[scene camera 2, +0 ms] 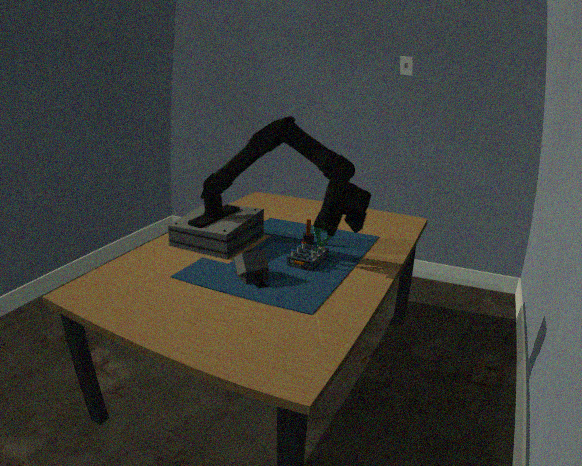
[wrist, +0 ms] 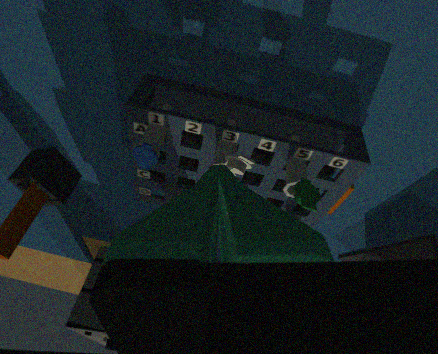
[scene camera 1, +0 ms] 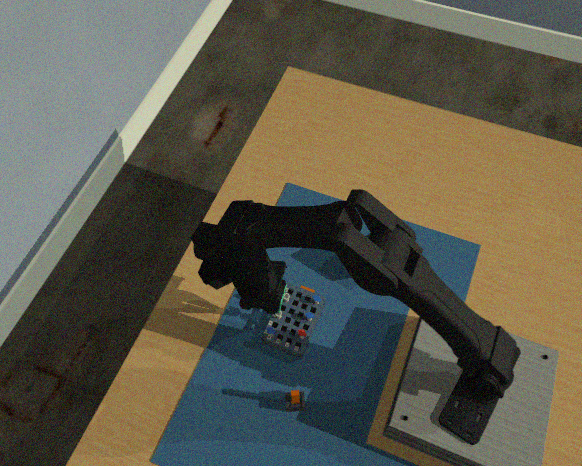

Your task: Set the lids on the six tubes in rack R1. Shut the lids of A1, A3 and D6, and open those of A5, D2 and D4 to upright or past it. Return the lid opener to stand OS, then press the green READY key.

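My gripper has green fingers and is shut and empty. It hangs low over rack R1, its tips near the A3 position in the wrist view. A pale lid shows right beside the tips; contact is unclear. The A1 blue lid and the A5 green lid show; their exact angles are unclear. A red lid and two blue lids sit along row D, which the fingers partly hide in the wrist view. The orange-handled lid opener stands upright in its dark stand.
A tilted grey box stands on the blue mat; no green key face shows. The arm's grey base block is on the wooden table. The arm spans above the mat.
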